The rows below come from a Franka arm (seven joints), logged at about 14 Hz.
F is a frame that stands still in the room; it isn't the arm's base.
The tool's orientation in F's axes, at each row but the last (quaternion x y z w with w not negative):
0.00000 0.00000 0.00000 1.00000
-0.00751 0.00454 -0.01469 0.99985
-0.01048 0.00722 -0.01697 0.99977
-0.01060 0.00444 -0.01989 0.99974
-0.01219 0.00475 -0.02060 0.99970
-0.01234 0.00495 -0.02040 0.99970
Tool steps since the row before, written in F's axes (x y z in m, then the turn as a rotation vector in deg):
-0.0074 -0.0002 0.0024 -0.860 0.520 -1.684
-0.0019 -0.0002 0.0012 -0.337 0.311 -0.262
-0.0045 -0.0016 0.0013 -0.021 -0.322 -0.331
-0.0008 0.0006 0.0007 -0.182 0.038 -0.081
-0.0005 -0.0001 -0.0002 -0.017 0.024 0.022
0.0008 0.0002 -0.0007 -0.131 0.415 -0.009
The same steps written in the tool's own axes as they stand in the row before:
-0.0074 -0.0002 0.0024 -0.860 0.520 -1.684
-0.0019 -0.0003 0.0012 -0.344 0.305 -0.260
-0.0045 -0.0018 0.0012 -0.005 -0.315 -0.338
-0.0008 0.0006 0.0007 -0.183 0.032 -0.082
-0.0005 -0.0001 -0.0002 -0.018 0.023 0.022
0.0008 0.0002 -0.0007 -0.148 0.409 0.000

